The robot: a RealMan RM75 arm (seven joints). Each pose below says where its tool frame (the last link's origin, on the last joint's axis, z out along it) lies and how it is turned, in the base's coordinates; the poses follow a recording.
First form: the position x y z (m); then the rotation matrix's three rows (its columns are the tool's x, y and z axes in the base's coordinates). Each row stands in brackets.
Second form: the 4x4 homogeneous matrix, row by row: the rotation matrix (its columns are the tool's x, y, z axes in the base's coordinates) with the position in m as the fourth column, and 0 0 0 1 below. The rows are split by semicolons. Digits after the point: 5 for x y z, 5 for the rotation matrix.
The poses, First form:
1: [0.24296 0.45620 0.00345], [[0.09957 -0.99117 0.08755], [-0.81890 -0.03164 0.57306], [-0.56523 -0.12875 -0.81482]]
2: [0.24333 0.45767 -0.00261], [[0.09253 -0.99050 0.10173], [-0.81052 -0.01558 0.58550], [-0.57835 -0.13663 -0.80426]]
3: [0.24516 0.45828 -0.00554], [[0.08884 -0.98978 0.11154], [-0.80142 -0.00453 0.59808], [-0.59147 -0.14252 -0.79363]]
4: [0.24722 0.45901 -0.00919], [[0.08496 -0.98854 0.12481], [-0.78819 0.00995 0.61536], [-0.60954 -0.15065 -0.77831]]
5: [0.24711 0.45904 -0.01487], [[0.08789 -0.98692 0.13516], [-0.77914 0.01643 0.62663], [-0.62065 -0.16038 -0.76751]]
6: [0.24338 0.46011 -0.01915], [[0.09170 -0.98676 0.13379], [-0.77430 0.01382 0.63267], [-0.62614 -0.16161 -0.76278]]
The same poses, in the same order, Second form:
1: 0.09957 -0.99117 0.08755 0.24296; -0.81890 -0.03164 0.57306 0.45620; -0.56523 -0.12875 -0.81482 0.00345; 0 0 0 1
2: 0.09253 -0.99050 0.10173 0.24333; -0.81052 -0.01558 0.58550 0.45767; -0.57835 -0.13663 -0.80426 -0.00261; 0 0 0 1
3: 0.08884 -0.98978 0.11154 0.24516; -0.80142 -0.00453 0.59808 0.45828; -0.59147 -0.14252 -0.79363 -0.00554; 0 0 0 1
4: 0.08496 -0.98854 0.12481 0.24722; -0.78819 0.00995 0.61536 0.45901; -0.60954 -0.15065 -0.77831 -0.00919; 0 0 0 1
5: 0.08789 -0.98692 0.13516 0.24711; -0.77914 0.01643 0.62663 0.45904; -0.62065 -0.16038 -0.76751 -0.01487; 0 0 0 1
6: 0.09170 -0.98676 0.13379 0.24338; -0.77430 0.01382 0.63267 0.46011; -0.62614 -0.16161 -0.76278 -0.01915; 0 0 0 1
